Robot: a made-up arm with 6 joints.
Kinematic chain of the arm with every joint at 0, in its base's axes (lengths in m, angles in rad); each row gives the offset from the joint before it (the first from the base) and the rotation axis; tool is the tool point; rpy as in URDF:
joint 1: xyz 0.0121 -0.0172 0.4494 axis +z
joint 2: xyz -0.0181 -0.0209 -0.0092 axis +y
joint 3: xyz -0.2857 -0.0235 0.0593 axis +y
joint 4: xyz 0.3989 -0.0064 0.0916 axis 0.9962 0 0.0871
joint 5: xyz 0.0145 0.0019 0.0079 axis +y
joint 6: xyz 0.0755 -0.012 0.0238 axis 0.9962 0 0.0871
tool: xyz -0.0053 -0.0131 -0.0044 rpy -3.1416 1.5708 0
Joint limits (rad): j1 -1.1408..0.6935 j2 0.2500..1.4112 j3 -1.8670..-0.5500 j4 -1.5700..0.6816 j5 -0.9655..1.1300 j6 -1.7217..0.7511
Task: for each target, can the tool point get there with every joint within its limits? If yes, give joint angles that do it. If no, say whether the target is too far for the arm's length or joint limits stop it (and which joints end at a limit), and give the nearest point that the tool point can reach.
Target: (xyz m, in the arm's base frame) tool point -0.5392 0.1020 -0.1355
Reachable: no: joint limits stop it (at a limit: joint 1, joint 2, joint 3, joint 5) | nearest point 0.0792 -0.3420 0.4152 | short by 0.940 m
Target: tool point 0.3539 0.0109 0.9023
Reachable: yes | joints 0.3312 0.9854 -1.1274 0.4127 -0.0632 -0.9750
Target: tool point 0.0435 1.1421 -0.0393
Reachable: no: too far | nearest point 0.2897 0.2379 0.4547 | short by 1.059 m
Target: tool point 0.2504 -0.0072 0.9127
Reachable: yes | joints 0.4356 0.6803 -0.9179 0.4624 -0.3139 -1.2824
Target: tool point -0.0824 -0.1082 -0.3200
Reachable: no: joint limits stop it (at a limit: joint 1, joint 2, joint 3, joint 5) | nearest point 0.0982 -0.3395 0.4061 | short by 0.783 m
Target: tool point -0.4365 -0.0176 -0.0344
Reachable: no: joint limits stop it (at a limit: joint 1, joint 2, joint 3, joint 5) | nearest point 0.0777 -0.3436 0.4157 | short by 0.757 m
